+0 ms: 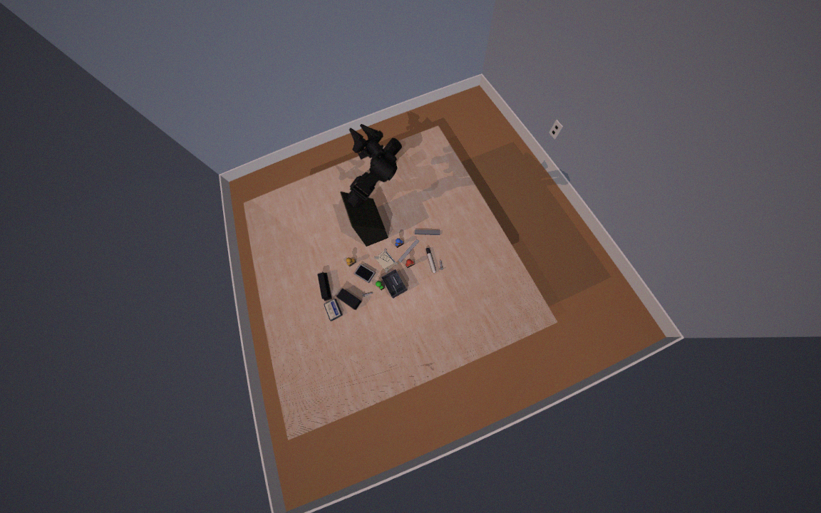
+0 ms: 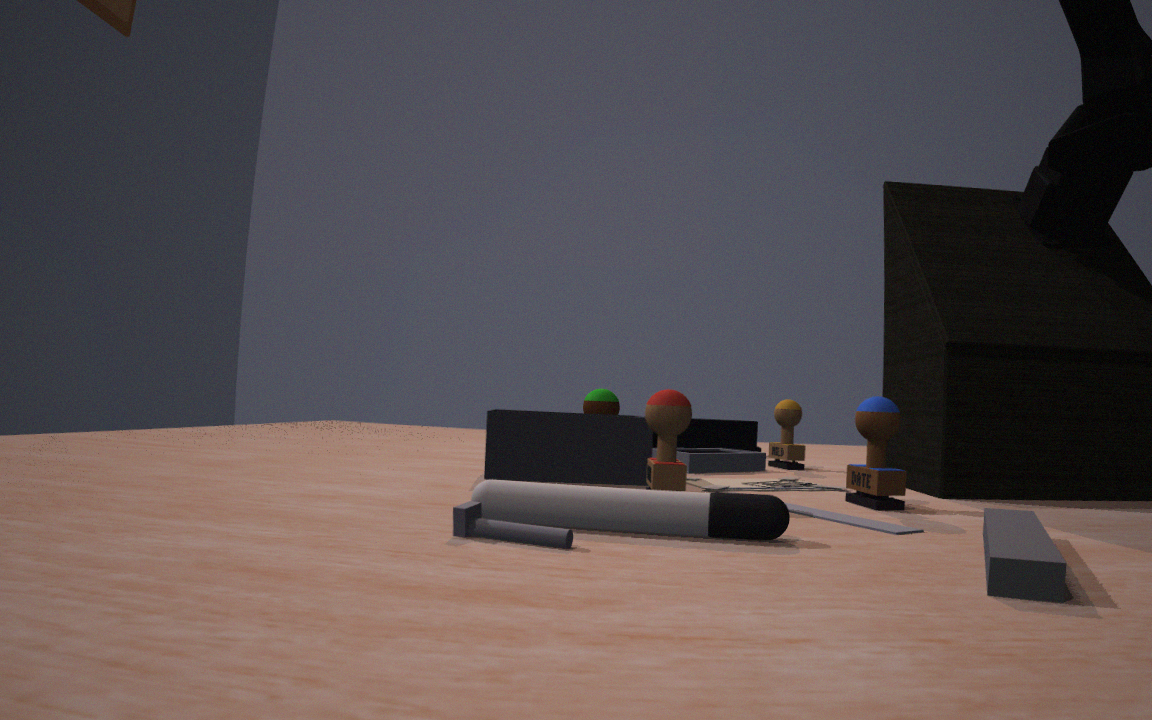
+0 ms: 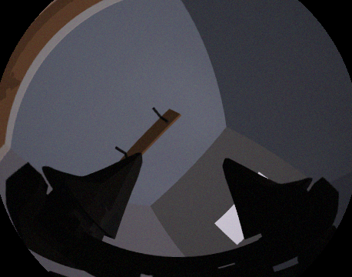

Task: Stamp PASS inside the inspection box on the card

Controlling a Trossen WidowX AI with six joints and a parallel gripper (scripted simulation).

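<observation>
My gripper tip is now 460 mm short of the grey bar, 120 mm to the right of it and 360 mm above it. Also, from my gripper tip: yellow-topped stamp 440 mm ahead, 300 mm to the right, 350 mm below; blue-topped date stamp 460 mm ahead, 40 mm to the right, 350 mm below; pale card 510 mm ahead, 140 mm to the right, 370 mm below.
</observation>
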